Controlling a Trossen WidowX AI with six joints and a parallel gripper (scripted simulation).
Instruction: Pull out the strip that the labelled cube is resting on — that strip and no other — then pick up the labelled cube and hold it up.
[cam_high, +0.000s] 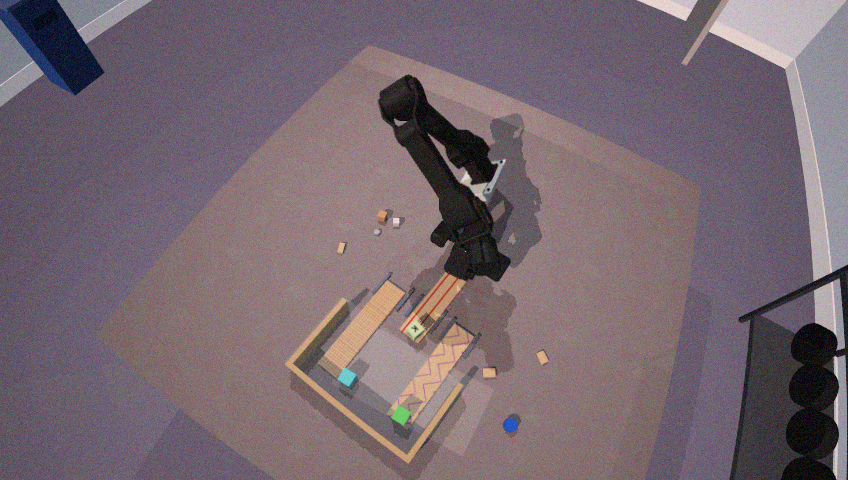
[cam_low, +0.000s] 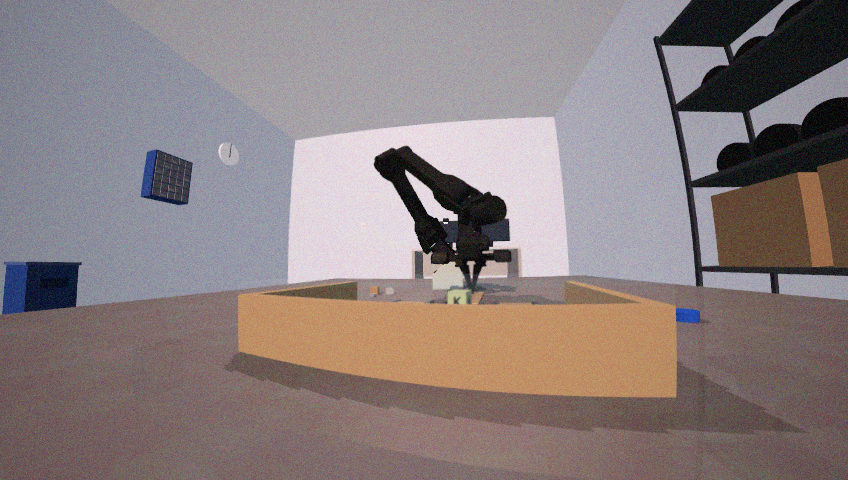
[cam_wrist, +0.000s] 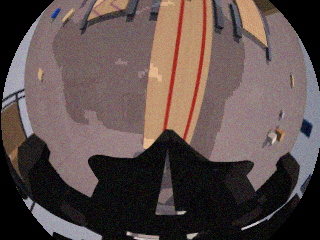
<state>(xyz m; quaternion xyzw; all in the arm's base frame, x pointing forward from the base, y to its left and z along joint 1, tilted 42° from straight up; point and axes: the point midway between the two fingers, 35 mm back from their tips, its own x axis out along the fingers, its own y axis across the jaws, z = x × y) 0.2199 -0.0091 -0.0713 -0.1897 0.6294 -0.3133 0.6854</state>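
Now: the red-lined strip 10 cm ahead of my gripper tip and 2 cm to the right of it. Round my gripper tip: blue disc: 31 cm ahead, 23 cm to the left; pale green cube labelled k: 20 cm ahead, 4 cm to the right, 2 cm above.
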